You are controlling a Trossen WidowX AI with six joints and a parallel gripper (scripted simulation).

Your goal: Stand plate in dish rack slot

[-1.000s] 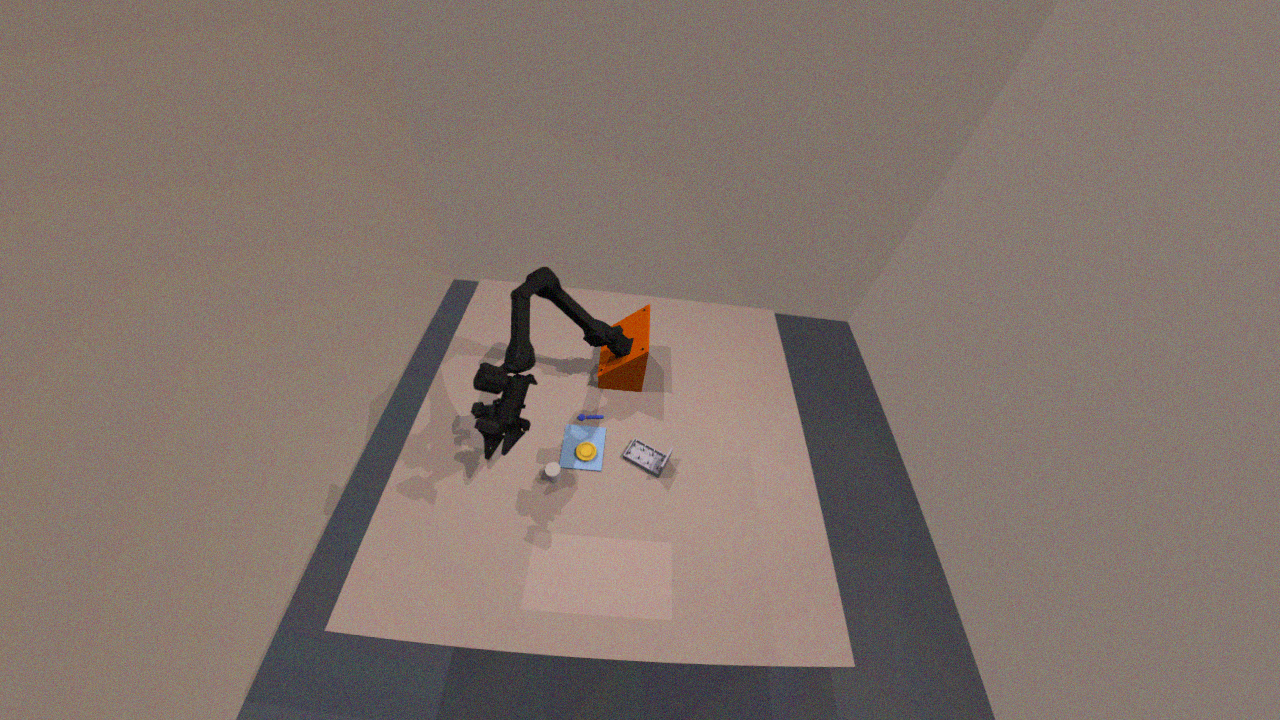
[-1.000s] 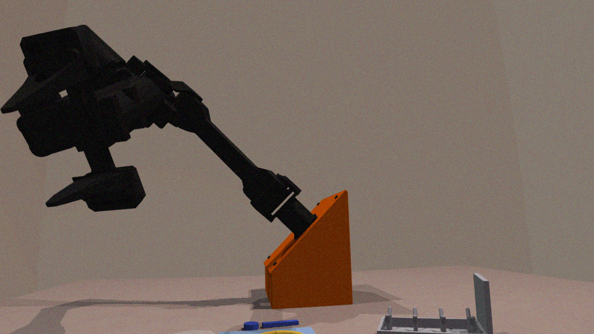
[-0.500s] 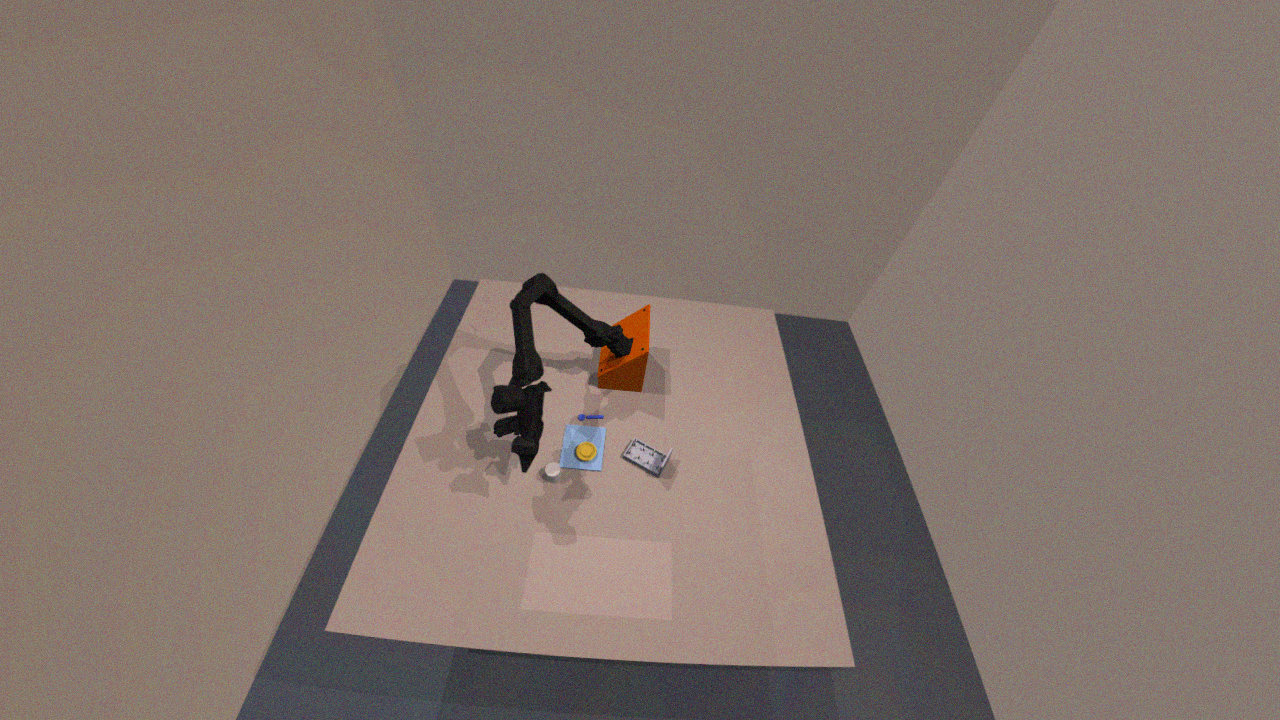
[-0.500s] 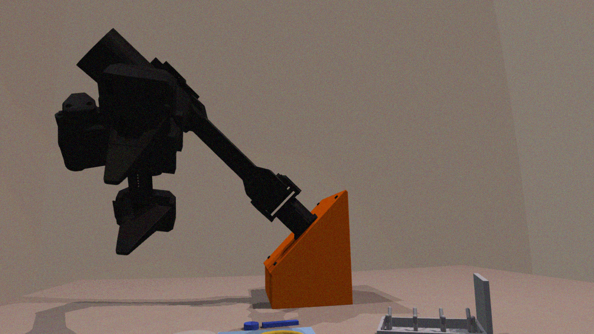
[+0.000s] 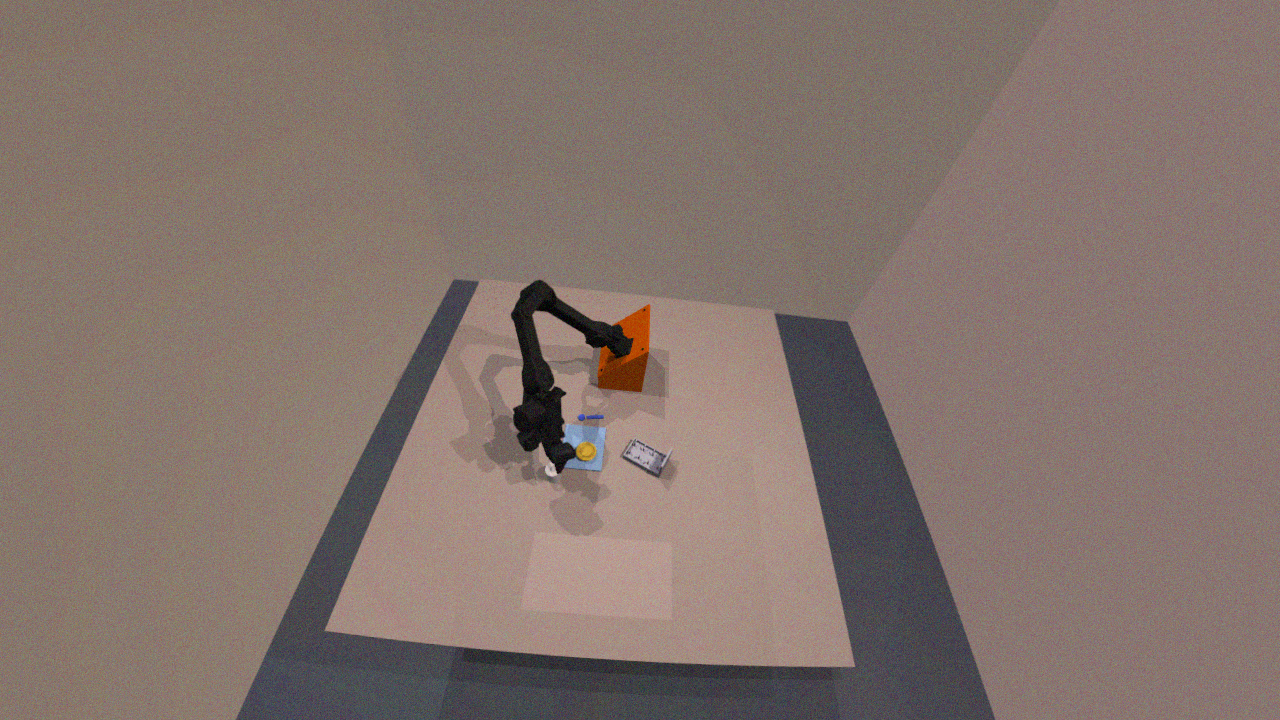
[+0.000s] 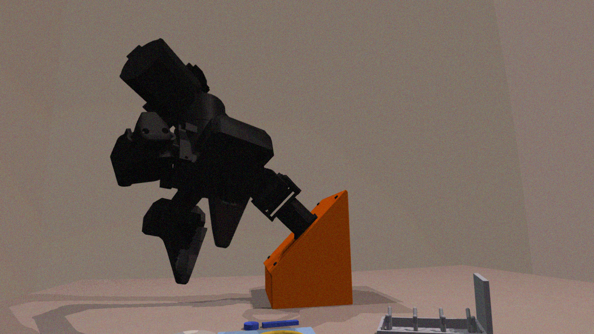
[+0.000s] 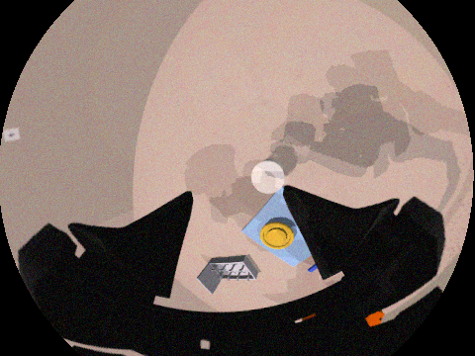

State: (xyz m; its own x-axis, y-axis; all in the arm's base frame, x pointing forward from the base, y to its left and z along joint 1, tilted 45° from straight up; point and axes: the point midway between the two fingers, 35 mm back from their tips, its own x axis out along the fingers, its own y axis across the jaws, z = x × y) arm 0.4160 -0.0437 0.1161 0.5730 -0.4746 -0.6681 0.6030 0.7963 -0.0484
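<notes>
Right now the yellow plate is 10 cm behind my gripper tip, 6 cm to the left of it and 10 cm below it. The rest, counted from my gripper tip: grey dish rack 13 cm behind, 25 cm to the left, 9 cm below; white cup 1 cm behind, 1 cm to the right, 9 cm below; blue spoon 23 cm behind, 4 cm to the left, 11 cm below.
</notes>
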